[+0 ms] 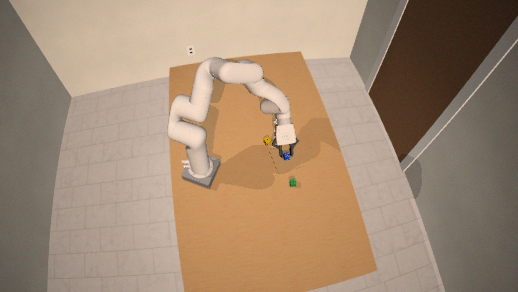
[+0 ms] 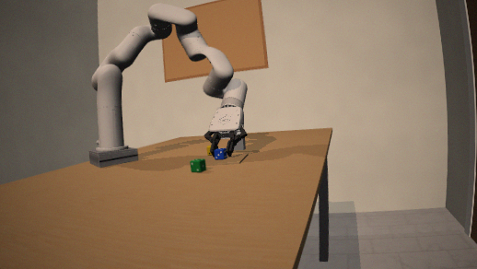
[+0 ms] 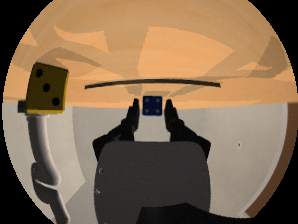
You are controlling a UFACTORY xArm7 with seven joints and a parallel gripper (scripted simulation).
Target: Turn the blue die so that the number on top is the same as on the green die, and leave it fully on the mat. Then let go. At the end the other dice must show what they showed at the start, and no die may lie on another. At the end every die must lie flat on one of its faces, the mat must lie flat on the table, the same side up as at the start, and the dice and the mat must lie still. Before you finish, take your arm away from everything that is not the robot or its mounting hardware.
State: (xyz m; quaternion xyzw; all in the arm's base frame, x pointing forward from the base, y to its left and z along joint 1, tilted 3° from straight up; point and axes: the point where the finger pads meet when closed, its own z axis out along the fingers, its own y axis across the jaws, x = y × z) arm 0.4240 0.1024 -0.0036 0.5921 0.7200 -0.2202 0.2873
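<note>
Right now my hand is 1 cm to the left of the blue die and 1 cm above it. Also, from my hand: green die 16 cm to the right, 3 cm ahead, 2 cm below; then yellow die 10 cm behind, 8 cm to the left, 2 cm below.
</note>
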